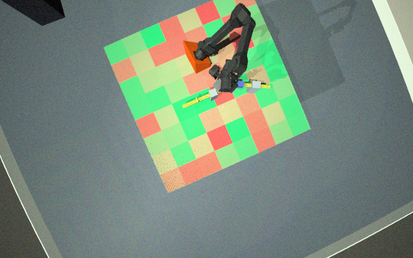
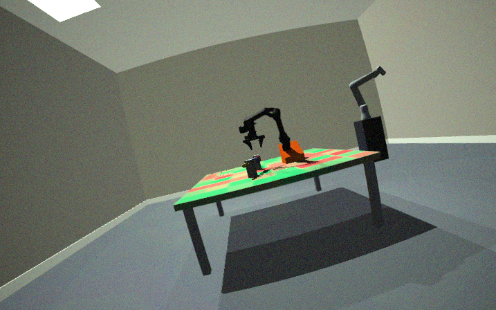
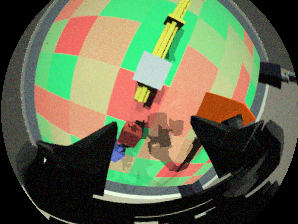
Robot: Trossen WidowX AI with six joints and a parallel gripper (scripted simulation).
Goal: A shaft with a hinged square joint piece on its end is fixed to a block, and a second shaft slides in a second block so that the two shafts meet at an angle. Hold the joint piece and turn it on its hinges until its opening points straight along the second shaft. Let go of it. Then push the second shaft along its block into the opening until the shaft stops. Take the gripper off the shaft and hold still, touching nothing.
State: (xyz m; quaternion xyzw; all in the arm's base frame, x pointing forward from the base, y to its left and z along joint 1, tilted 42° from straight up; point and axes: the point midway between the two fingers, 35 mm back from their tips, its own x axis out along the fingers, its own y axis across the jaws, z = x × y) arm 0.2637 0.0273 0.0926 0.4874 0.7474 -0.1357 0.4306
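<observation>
Now: gripper tip 9 cm to the right of the red square joint piece, 8 cm above it and 1 cm short of it.
</observation>
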